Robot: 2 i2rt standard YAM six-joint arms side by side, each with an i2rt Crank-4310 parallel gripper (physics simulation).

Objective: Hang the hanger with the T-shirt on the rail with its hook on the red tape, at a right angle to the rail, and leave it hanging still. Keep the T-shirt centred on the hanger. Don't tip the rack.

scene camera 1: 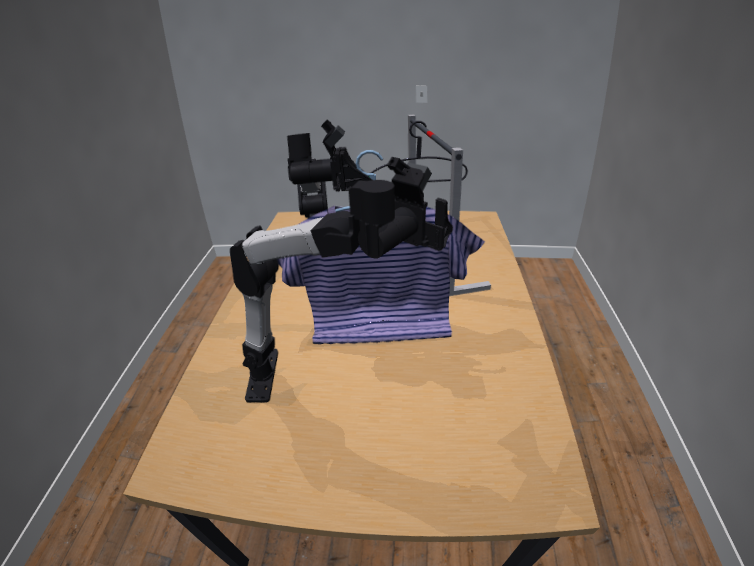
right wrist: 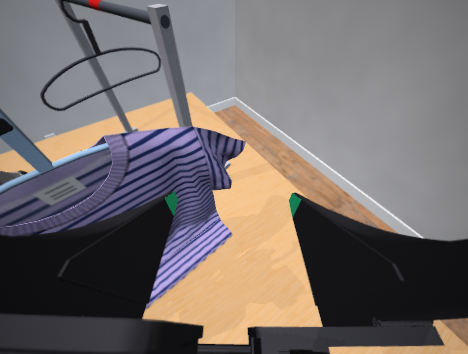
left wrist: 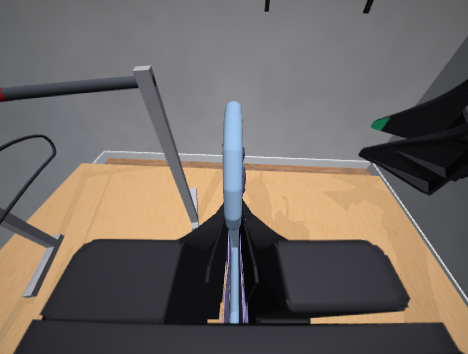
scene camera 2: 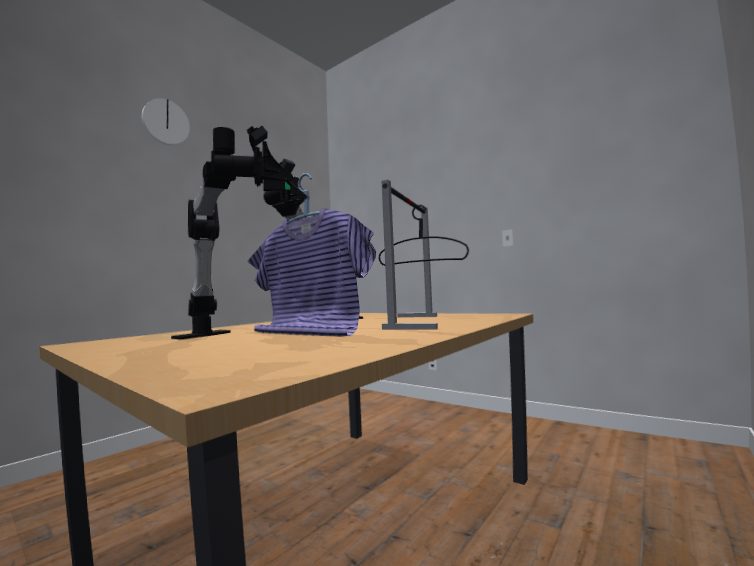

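Note:
The light-blue hanger is upright inside the striped purple T-shirt, whose hem is folded at the table top. My left gripper is shut on the hanger's neck, just below the hook. The hanger is apart from the dark rail. The red tape is around the rail's middle. My right gripper is open and empty, above and beside the shirt.
The grey rack stands upright on the table. A black wire hanger hangs on the rail near the far post. My right arm reaches across in front of the shirt in scene camera 1.

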